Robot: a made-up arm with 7 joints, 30 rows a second.
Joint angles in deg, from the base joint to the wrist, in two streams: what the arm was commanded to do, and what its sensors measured. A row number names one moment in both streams.
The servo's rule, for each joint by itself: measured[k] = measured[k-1] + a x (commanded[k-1-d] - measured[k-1]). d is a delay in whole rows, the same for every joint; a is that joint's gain. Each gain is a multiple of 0.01, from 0.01 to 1. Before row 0 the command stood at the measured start. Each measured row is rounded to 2 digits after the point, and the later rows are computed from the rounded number. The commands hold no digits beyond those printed.
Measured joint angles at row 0:
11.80 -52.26 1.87 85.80 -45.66 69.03 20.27
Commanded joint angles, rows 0 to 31:
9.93 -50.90 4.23 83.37 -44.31 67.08 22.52
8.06 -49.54 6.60 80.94 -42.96 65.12 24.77
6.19 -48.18 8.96 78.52 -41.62 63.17 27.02
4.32 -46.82 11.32 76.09 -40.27 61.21 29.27
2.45 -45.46 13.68 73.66 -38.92 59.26 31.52
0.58 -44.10 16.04 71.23 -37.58 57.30 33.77
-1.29 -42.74 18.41 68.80 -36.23 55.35 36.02
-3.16 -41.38 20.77 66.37 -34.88 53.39 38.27
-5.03 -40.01 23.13 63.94 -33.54 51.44 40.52
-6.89 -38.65 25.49 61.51 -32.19 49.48 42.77
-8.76 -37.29 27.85 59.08 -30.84 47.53 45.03
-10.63 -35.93 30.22 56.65 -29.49 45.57 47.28
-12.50 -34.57 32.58 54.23 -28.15 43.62 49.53
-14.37 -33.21 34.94 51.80 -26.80 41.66 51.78
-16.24 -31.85 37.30 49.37 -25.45 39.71 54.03
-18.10 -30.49 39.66 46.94 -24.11 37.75 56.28
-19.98 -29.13 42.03 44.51 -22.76 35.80 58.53
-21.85 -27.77 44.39 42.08 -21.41 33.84 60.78
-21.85 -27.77 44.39 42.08 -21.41 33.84 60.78
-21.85 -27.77 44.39 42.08 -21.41 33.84 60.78
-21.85 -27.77 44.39 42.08 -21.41 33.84 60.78
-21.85 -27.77 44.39 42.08 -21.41 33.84 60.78
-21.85 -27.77 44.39 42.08 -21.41 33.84 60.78
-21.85 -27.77 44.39 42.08 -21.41 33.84 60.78
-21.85 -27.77 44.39 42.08 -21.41 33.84 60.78
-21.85 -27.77 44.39 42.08 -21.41 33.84 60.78
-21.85 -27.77 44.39 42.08 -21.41 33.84 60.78
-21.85 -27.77 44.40 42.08 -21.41 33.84 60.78
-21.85 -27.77 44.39 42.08 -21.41 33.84 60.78
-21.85 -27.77 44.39 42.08 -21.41 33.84 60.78
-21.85 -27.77 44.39 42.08 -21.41 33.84 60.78
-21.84 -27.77 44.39 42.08 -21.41 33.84 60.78
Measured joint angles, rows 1 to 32:
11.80 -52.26 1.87 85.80 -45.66 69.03 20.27
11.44 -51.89 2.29 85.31 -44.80 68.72 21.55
10.80 -51.26 3.07 84.44 -43.62 68.14 23.39
9.92 -50.43 4.13 83.26 -42.34 67.34 25.46
8.86 -49.46 5.42 81.83 -41.02 66.36 27.63
7.64 -48.38 6.91 80.20 -39.68 65.22 29.85
6.30 -47.22 8.55 78.41 -38.34 63.95 32.08
4.86 -46.01 10.32 76.49 -36.99 62.57 34.33
3.34 -44.76 12.20 74.47 -35.64 61.10 36.58
1.75 -43.48 14.17 72.36 -34.30 59.55 38.83
0.11 -42.18 16.21 70.19 -32.95 57.94 41.08
-1.58 -40.86 18.31 67.97 -31.60 56.27 43.33
-3.30 -39.53 20.45 65.71 -30.25 54.56 45.58
-5.05 -38.19 22.63 63.41 -28.91 52.81 47.83
-6.82 -36.85 24.85 61.09 -27.56 51.03 50.08
-8.61 -35.50 27.09 58.75 -26.21 49.22 52.33
-10.41 -34.15 29.35 56.39 -24.87 47.38 54.58
-12.23 -32.79 31.63 54.01 -23.52 45.53 56.83
-14.06 -31.43 33.93 51.62 -22.17 43.66 59.08
-15.54 -30.44 35.81 49.71 -21.68 42.09 60.05
-16.74 -29.72 37.35 48.18 -21.51 40.77 60.47
-17.71 -29.19 38.62 46.96 -21.45 39.66 60.65
-18.50 -28.81 39.66 45.98 -21.42 38.73 60.72
-19.14 -28.53 40.51 45.20 -21.41 37.95 60.75
-19.65 -28.32 41.21 44.58 -21.41 37.29 60.77
-20.07 -28.17 41.78 44.08 -21.41 36.74 60.78
-20.41 -28.06 42.25 43.68 -21.41 36.28 60.78
-20.68 -27.98 42.64 43.36 -21.41 35.89 60.78
-20.90 -27.92 42.96 43.10 -21.41 35.56 60.78
-21.08 -27.88 43.22 42.90 -21.41 35.28 60.78
-21.23 -27.85 43.43 42.74 -21.41 35.05 60.78
-21.35 -27.83 43.60 42.61 -21.41 34.86 60.78
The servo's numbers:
d 1
a 0.19 0.27 0.18 0.20 0.64 0.16 0.57

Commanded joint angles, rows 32 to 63:
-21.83 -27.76 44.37 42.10 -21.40 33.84 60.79
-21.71 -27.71 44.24 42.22 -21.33 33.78 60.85
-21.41 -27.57 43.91 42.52 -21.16 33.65 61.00
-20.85 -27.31 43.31 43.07 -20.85 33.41 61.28
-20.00 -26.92 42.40 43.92 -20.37 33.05 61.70
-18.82 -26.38 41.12 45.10 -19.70 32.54 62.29
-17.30 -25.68 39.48 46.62 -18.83 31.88 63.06
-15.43 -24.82 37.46 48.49 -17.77 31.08 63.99
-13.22 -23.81 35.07 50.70 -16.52 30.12 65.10
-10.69 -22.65 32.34 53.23 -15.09 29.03 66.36
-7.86 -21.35 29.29 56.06 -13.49 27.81 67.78
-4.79 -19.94 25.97 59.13 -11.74 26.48 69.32
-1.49 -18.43 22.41 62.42 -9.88 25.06 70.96
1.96 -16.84 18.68 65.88 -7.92 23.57 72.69
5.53 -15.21 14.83 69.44 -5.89 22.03 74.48
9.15 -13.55 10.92 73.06 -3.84 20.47 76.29
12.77 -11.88 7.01 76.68 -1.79 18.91 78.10
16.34 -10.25 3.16 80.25 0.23 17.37 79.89
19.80 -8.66 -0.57 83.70 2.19 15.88 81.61
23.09 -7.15 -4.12 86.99 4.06 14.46 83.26
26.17 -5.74 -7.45 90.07 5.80 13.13 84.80
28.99 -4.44 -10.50 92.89 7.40 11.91 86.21
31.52 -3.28 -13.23 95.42 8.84 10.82 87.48
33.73 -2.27 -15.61 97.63 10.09 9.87 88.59
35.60 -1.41 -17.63 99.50 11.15 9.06 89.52
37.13 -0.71 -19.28 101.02 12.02 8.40 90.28
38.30 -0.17 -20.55 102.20 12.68 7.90 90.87
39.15 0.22 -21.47 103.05 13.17 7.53 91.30
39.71 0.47 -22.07 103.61 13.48 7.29 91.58
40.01 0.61 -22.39 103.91 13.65 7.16 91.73
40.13 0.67 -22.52 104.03 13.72 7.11 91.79
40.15 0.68 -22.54 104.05 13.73 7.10 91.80
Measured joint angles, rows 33 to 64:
-21.44 -27.81 43.74 42.50 -21.41 34.70 60.78
-21.51 -27.80 43.85 42.42 -21.40 34.56 60.79
-21.55 -27.78 43.92 42.38 -21.36 34.44 60.82
-21.52 -27.72 43.92 42.41 -21.23 34.31 60.92
-21.39 -27.61 43.81 42.54 -20.99 34.17 61.13
-21.13 -27.42 43.56 42.82 -20.59 33.99 61.45
-20.69 -27.14 43.12 43.28 -20.02 33.76 61.93
-20.05 -26.75 42.46 43.95 -19.26 33.46 62.57
-19.17 -26.23 41.56 44.86 -18.31 33.08 63.38
-18.04 -25.58 40.39 46.03 -17.16 32.61 64.36
-16.64 -24.79 38.94 47.47 -15.84 32.04 65.50
-14.97 -23.86 37.20 49.19 -14.34 31.36 66.80
-13.04 -22.80 35.18 51.18 -12.68 30.58 68.24
-10.85 -21.62 32.88 53.43 -10.89 29.70 69.79
-8.42 -20.33 30.32 55.92 -8.99 28.72 71.44
-5.77 -18.95 27.53 58.62 -7.01 27.65 73.17
-2.94 -17.49 24.54 61.51 -4.98 26.50 74.95
0.04 -15.98 21.38 64.54 -2.94 25.29 76.75
3.14 -14.43 18.10 67.68 -0.91 24.02 78.54
6.31 -12.87 14.74 70.88 1.07 22.72 80.29
9.50 -11.33 11.35 74.10 2.98 21.40 81.98
12.67 -9.82 7.97 77.29 4.78 20.08 83.59
15.77 -8.37 4.65 80.41 6.46 18.77 85.08
18.76 -7.00 1.43 83.41 7.98 17.50 86.45
21.60 -5.72 -1.64 86.25 9.33 16.28 87.67
24.26 -4.56 -4.52 88.90 10.49 15.12 88.72
26.71 -3.52 -7.18 91.32 11.47 14.04 89.61
28.91 -2.62 -9.59 93.50 12.24 13.06 90.33
30.86 -1.85 -11.73 95.41 12.84 12.18 90.88
32.54 -1.22 -13.59 97.05 13.25 11.40 91.28
33.96 -0.73 -15.17 98.42 13.51 10.72 91.54
35.13 -0.35 -16.49 99.54 13.64 10.14 91.68

